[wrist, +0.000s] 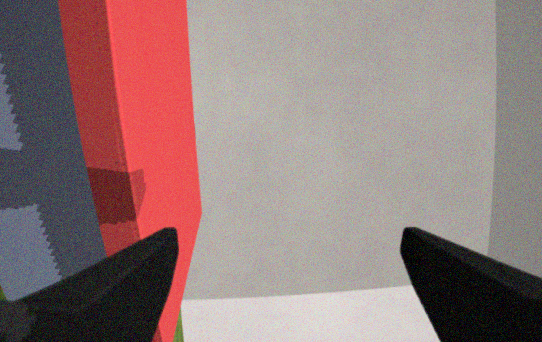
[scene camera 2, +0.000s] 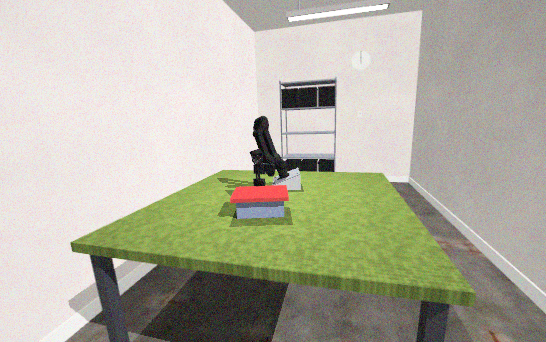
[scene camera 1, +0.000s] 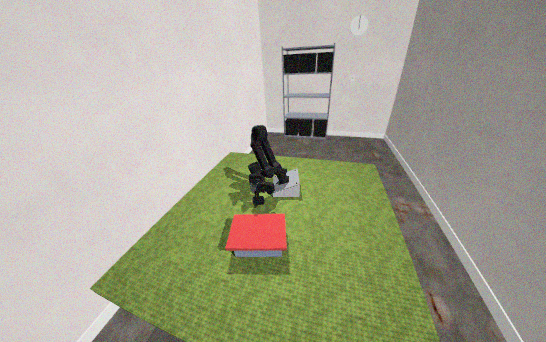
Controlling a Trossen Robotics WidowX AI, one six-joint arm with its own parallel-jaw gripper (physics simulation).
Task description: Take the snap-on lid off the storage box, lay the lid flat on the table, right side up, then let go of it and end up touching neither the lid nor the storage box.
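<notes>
The red lid (scene camera 1: 257, 231) (scene camera 2: 260, 193) (wrist: 155, 100) sits flat on top of the blue-grey storage box (scene camera 1: 258, 253) (scene camera 2: 260, 209) (wrist: 30, 240), overhanging its sides. My gripper (scene camera 1: 258, 187) (scene camera 2: 258, 169) (wrist: 292, 240) is open and empty, at the far side of the box. It is rolled sideways, with one finger above the other. In the wrist view the left finger overlaps the lid's edge, and the right finger stands in front of the grey wall. The scene views show the gripper behind the lid; whether a finger touches it I cannot tell.
The box stands on the green table (scene camera 1: 340, 225) (scene camera 2: 325, 215). The arm's light grey base (scene camera 1: 292, 190) (scene camera 2: 295, 181) stands behind it, a little to the right. A shelf rack (scene camera 1: 308, 48) (scene camera 2: 308, 81) stands at the back wall, beyond the table. A white wall runs along the left.
</notes>
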